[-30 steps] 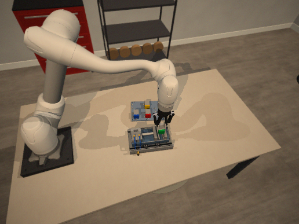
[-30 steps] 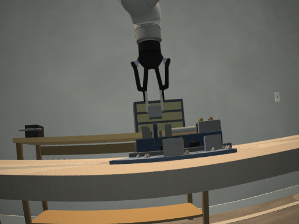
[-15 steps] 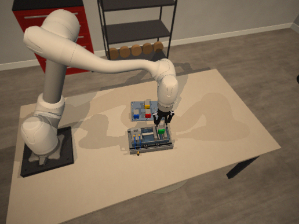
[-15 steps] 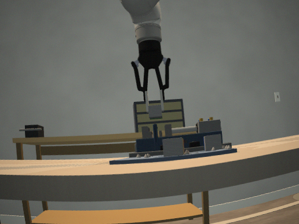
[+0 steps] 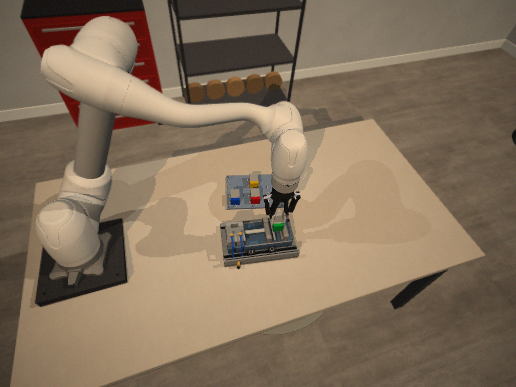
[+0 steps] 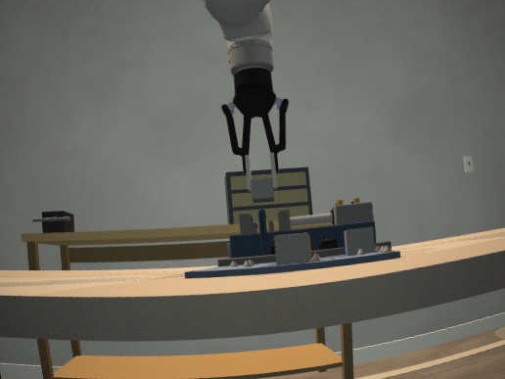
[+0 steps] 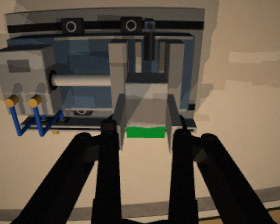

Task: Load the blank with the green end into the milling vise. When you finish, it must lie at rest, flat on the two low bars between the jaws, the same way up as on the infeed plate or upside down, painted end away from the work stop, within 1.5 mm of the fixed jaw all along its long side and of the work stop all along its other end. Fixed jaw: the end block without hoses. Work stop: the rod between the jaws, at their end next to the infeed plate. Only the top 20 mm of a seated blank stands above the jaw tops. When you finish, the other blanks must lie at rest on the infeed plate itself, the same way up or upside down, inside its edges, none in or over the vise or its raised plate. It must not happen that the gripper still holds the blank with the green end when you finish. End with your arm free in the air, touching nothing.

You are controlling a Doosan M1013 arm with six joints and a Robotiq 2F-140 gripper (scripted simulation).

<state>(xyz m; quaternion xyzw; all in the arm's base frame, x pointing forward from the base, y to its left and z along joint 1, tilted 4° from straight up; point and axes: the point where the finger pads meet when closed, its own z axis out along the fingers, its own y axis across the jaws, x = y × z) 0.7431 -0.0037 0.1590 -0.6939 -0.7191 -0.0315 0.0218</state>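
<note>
Now: hand 10 cm above the fixed jaw, 3 cm short of it and 1 cm to the right of it. Round my hand: green-ended blank (3 cm below); then work stop rod (9 cm below, 5 cm to the left); then moving jaw (10 cm below, 3 cm behind, 1 cm to the left).
</note>
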